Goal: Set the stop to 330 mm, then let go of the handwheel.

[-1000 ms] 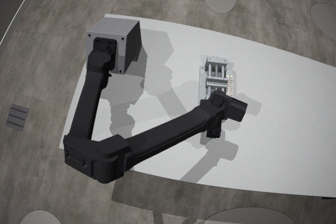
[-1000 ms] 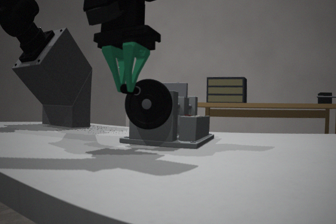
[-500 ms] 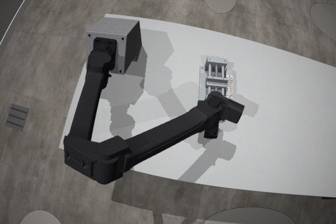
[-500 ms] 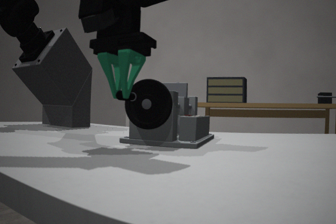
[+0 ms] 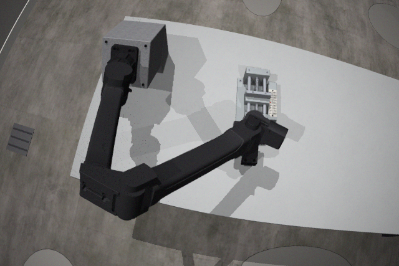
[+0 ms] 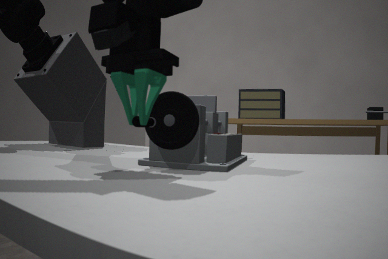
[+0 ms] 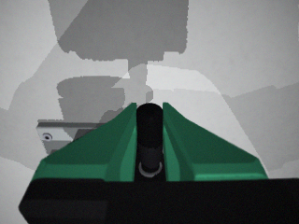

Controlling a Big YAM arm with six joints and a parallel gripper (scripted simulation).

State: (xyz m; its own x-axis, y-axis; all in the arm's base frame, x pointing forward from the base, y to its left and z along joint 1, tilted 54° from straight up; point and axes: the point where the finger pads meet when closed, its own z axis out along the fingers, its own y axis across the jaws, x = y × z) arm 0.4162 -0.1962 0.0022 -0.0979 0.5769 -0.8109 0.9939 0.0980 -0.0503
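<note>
Now: hand 3 cm to the right of the black handwheel. From my hand the other things lie so: grey stop 16 cm to the left, 3 cm ahead, 2 cm above; black crank handle 2 cm to the left.
</note>
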